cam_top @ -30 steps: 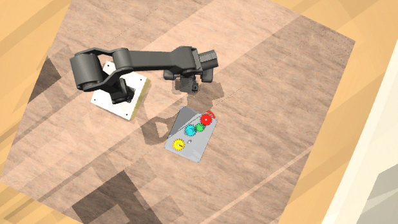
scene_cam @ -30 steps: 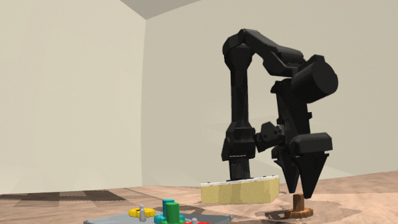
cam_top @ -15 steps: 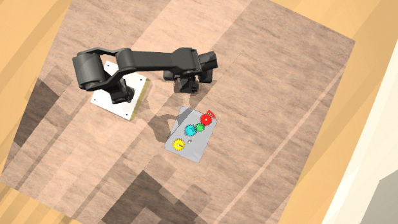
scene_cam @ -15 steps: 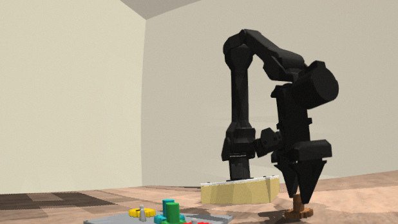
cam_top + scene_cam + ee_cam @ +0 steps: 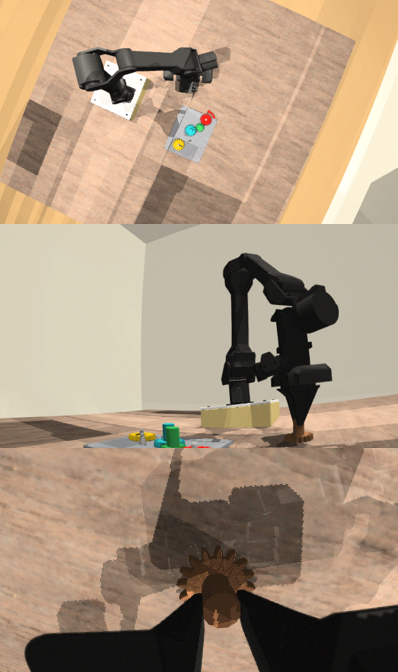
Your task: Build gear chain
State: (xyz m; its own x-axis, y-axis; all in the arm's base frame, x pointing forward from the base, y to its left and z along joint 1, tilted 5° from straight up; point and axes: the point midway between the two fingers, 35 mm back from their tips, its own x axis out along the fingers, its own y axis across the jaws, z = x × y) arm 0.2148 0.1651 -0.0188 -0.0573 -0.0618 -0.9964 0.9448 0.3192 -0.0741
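My gripper tip is now 10 cm short of the grey board, 23 cm to the left of it and 2 cm above it. From my gripper tip the other things lie so: brown gear (1 cm below); then red gear (14 cm ahead, 14 cm to the right, 1 cm below); then red arrow (15 cm ahead, 11 cm to the right, 2 cm below).
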